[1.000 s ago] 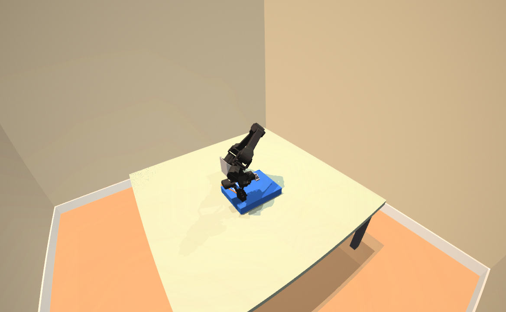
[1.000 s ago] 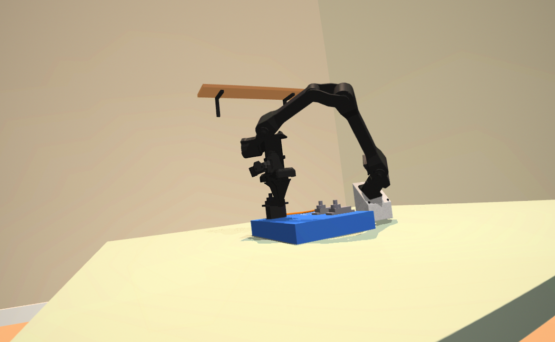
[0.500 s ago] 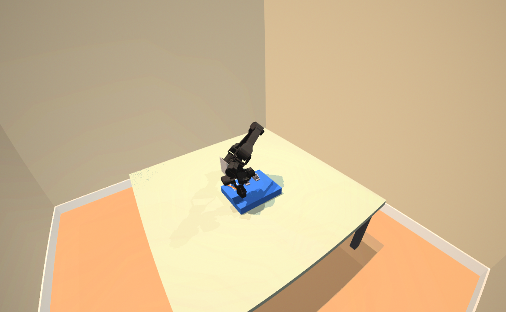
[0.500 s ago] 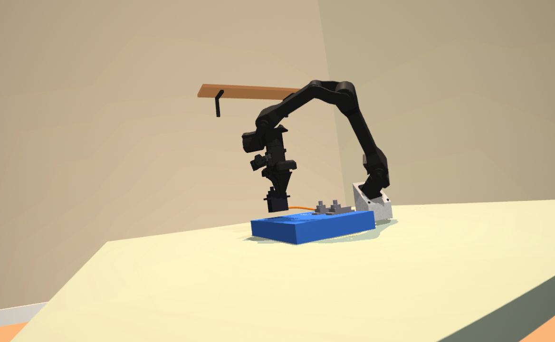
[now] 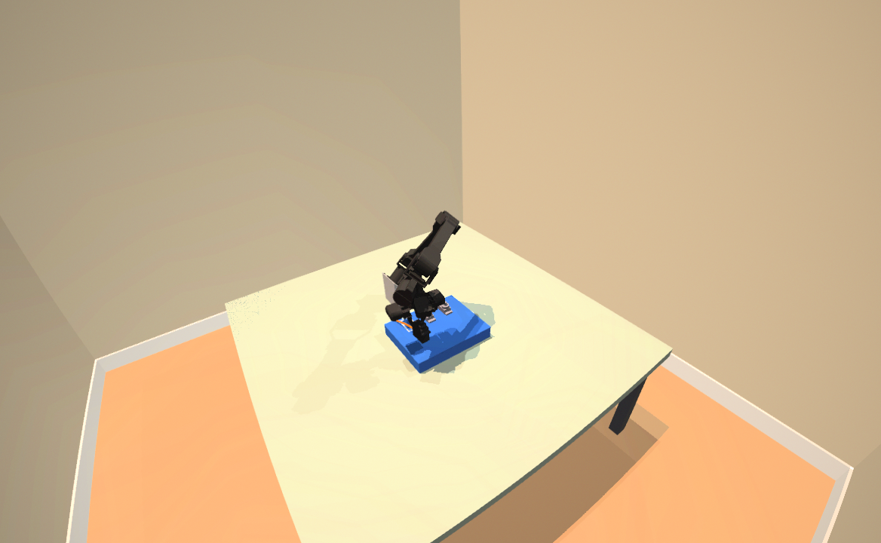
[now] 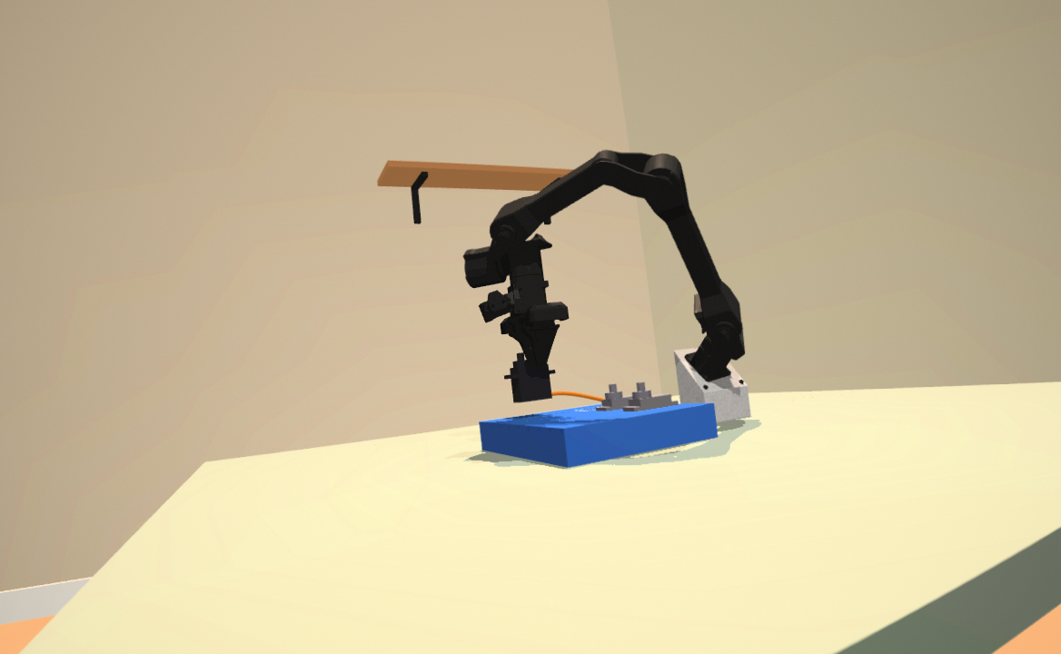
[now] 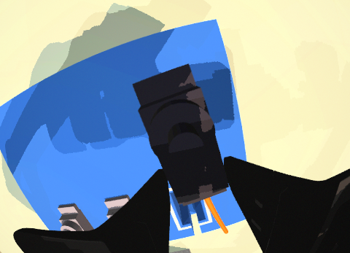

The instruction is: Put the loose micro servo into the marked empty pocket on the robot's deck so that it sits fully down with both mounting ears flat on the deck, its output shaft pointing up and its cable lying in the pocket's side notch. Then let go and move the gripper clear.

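My gripper tip is now 10 cm above the blue deck, 9 cm to the right of it and 2 cm short of it.
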